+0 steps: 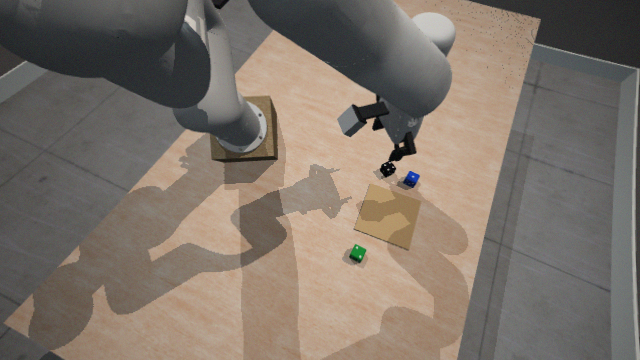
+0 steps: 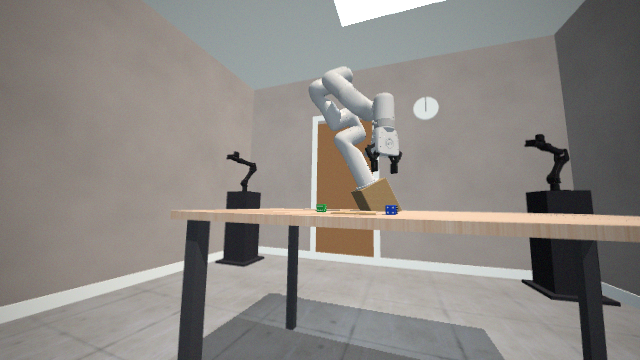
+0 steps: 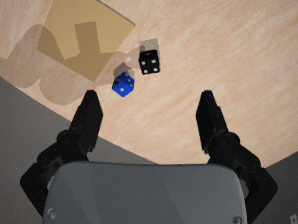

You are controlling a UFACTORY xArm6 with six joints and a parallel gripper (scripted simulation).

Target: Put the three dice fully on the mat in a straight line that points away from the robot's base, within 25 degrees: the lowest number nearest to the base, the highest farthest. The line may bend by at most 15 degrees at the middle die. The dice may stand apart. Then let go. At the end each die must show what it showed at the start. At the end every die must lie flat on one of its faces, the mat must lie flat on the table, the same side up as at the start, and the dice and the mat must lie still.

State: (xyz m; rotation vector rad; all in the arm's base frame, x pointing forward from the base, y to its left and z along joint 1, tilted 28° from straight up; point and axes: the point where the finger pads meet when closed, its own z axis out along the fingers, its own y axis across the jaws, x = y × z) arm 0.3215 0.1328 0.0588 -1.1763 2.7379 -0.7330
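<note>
Right now the blue die is 14 cm below my hand, 10 cm ahead of it and 2 cm to the left of it. The rest, counted from my hand: tan mat (16 cm below, 10 cm to the right, 7 cm ahead); green die (23 cm to the right, 14 cm below, 4 cm ahead); black die (14 cm below, 3 cm ahead, 2 cm to the left).
</note>
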